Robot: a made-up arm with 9 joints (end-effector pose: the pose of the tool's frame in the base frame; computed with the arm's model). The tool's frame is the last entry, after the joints.
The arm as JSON. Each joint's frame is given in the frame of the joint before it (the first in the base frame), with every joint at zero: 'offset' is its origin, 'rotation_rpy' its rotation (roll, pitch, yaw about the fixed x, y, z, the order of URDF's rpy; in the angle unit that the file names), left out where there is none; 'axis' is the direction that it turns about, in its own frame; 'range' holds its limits. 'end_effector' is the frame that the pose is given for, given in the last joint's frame.
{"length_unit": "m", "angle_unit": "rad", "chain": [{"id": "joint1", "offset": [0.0, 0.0, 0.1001], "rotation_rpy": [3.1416, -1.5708, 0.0], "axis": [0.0, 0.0, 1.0], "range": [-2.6, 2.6]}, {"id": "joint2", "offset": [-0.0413, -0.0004, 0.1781], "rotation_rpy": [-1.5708, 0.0, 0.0], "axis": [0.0, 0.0, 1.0], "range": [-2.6, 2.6]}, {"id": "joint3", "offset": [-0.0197, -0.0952, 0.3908], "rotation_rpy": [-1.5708, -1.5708, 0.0], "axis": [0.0, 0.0, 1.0], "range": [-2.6, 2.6]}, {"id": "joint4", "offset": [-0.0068, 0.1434, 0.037], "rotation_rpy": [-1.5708, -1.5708, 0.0], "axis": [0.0, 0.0, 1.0], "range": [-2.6, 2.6]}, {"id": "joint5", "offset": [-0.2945, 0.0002, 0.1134], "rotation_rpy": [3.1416, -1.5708, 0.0], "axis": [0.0, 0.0, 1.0], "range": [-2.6, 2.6]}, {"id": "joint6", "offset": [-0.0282, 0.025, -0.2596], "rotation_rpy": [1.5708, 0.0, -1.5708], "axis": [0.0, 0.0, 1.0], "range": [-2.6, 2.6]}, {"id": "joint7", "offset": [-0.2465, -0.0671, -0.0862], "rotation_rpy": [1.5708, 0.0, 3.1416], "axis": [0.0, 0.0, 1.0], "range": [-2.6, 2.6]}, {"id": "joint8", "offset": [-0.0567, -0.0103, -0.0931], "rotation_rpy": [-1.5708, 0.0, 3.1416], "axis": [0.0, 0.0, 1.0], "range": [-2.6, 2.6]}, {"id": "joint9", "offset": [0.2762, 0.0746, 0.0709], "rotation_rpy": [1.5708, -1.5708, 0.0], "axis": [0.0, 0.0, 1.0], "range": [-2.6, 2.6]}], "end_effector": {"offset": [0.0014, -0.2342, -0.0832], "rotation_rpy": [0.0, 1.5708, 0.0]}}
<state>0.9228 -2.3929 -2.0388 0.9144 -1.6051 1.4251 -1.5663 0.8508 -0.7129</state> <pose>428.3 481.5 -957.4 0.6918 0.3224 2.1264</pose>
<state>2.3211 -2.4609 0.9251 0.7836 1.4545 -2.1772 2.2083 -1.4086 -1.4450</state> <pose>27.5 -219.9 362.1 0.2494 0.0641 -0.6778</pose>
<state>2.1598 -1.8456 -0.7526 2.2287 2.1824 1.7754 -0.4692 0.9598 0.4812</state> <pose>810.0 162.8 -774.9 1.7711 -0.1443 -1.1612</pose>
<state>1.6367 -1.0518 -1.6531 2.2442 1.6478 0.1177 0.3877 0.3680 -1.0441</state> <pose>436.3 -775.5 -817.6 1.8683 -1.1176 -0.5126</pose>
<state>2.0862 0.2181 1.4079 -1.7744 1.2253 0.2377 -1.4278 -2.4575 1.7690</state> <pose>155.8 -296.6 -254.4 -1.0884 -1.7030 0.8232</pose>
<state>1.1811 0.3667 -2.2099 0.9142 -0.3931 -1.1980 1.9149 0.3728 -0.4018</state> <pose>213.4 -374.8 -1334.3 1.1317 -1.9603 -1.7744</pose>
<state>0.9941 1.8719 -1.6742 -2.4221 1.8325 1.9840 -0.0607 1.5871 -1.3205</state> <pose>874.9 -419.5 -1016.3 1.8519 0.4214 -0.3167</pose>
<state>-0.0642 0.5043 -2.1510 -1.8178 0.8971 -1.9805 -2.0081 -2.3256 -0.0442</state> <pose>459.2 -656.9 -678.3 -0.6684 2.5476 1.4067</pose>
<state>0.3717 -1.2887 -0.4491 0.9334 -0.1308 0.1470 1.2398 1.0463 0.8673</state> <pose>1294.6 495.6 25.8 -0.1026 -0.4761 1.9290</pose>
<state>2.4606 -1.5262 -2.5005 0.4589 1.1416 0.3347 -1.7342 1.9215 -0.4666</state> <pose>407.3 1583.2 94.7 -1.8974 0.3265 1.9792</pose>
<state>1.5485 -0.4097 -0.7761 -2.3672 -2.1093 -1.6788 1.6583 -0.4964 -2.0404</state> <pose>-212.0 -355.1 -448.1 0.5686 -0.9082 -1.4628</pose>
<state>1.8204 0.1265 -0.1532 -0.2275 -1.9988 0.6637 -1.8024 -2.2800 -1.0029</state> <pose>645.6 -273.9 -925.5 0.7940 -1.5292 -1.4032</pose>
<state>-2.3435 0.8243 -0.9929 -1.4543 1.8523 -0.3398 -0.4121 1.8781 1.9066</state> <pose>996.9 252.8 685.6 2.0835 -1.0076 -1.7943</pose>
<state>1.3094 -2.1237 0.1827 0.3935 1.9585 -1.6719 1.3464 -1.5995 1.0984</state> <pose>406.7 190.7 125.2 0.8282 -1.8332 0.9160</pose>
